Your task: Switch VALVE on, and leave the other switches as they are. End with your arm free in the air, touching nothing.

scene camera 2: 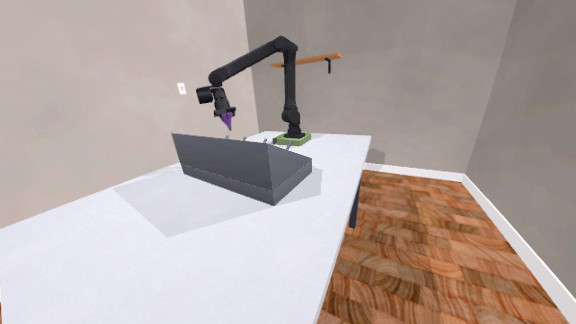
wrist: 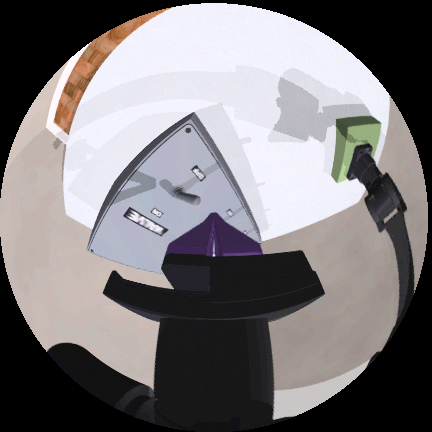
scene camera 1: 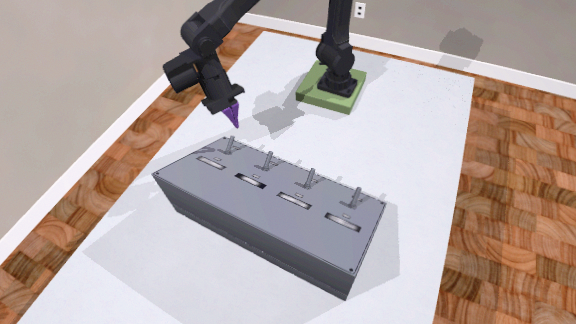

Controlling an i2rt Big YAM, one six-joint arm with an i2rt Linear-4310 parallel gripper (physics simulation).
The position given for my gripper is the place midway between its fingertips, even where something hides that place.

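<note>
Through scene camera 1 I see my gripper point(scene camera 1: 237, 127), and I see a grey switch box point(scene camera 1: 314, 232) there too. The wrist view shows me my gripper point(wrist: 213, 217) as well, together with the grey switch box point(wrist: 139, 216).
</note>
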